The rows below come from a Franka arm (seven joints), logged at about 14 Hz.
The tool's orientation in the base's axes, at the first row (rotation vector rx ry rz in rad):
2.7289 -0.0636 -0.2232
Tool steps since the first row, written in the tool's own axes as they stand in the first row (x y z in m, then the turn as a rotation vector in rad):
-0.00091 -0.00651 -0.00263 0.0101 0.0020 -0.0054
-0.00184 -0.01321 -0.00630 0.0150 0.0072 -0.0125
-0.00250 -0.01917 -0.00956 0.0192 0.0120 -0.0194
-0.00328 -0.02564 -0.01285 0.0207 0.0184 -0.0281
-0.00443 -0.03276 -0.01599 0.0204 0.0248 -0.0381
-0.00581 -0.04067 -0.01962 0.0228 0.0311 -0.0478
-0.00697 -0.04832 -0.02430 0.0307 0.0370 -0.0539
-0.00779 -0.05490 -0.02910 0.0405 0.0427 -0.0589
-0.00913 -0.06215 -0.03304 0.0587 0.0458 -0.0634
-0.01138 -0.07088 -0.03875 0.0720 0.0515 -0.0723
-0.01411 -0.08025 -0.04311 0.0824 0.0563 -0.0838
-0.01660 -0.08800 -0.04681 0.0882 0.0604 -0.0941
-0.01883 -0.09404 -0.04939 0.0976 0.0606 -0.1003
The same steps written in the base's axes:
-0.00038 0.00707 -0.00005 0.0108 -0.0005 0.0042
-0.00061 0.01472 0.00078 0.0168 -0.0029 0.0120
-0.00065 0.02151 0.00148 0.0220 -0.0050 0.0195
-0.00079 0.02878 0.00203 0.0248 -0.0076 0.0297
-0.00132 0.03663 0.00224 0.0261 -0.0096 0.0413
-0.00198 0.04541 0.00262 0.0300 -0.0118 0.0523
-0.00226 0.05434 0.00402 0.0387 -0.0155 0.0590
-0.00220 0.06230 0.00590 0.0491 -0.0195 0.0643
-0.00278 0.07059 0.00681 0.0678 -0.0220 0.0670
-0.00394 0.08100 0.00888 0.0823 -0.0248 0.0753
-0.00580 0.09150 0.00954 0.0944 -0.0256 0.0861
-0.00755 0.10025 0.01021 0.1018 -0.0258 0.0962
-0.00925 0.10697 0.01049 0.1120 -0.0243 0.1006

